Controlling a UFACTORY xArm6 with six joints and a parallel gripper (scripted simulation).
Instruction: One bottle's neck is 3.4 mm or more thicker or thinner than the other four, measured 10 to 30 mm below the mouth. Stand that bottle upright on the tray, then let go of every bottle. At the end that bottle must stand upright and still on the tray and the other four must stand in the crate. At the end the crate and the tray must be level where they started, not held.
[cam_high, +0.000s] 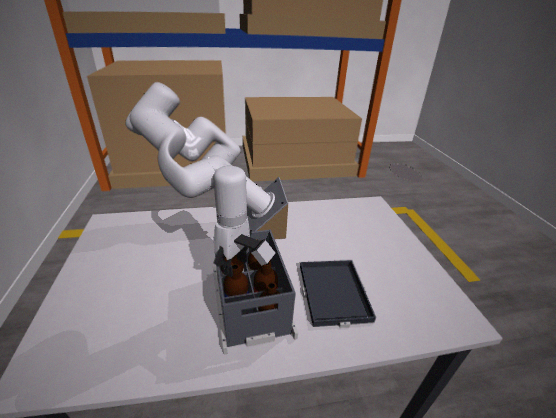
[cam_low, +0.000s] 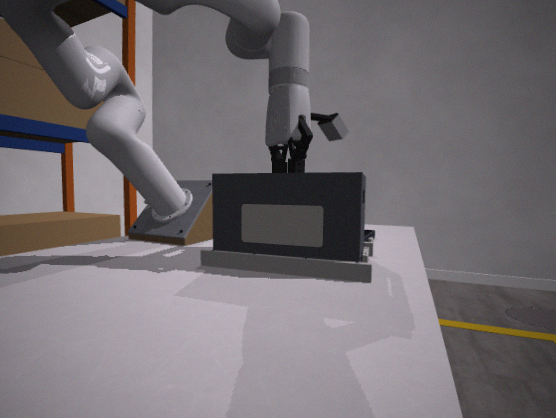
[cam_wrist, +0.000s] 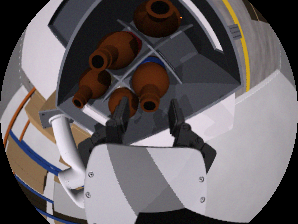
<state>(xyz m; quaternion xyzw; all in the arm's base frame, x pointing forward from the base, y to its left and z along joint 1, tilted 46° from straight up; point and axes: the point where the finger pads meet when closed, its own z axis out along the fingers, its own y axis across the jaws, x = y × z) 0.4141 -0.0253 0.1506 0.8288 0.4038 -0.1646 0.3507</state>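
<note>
My gripper is now 40 mm to the right of the dark grey crate and 90 mm above it. From my hand the other things lie so: glass bottle 100 mm behind, 80 mm to the left, 90 mm below; dark tray 10 mm behind, 320 mm to the left, 170 mm below.
</note>
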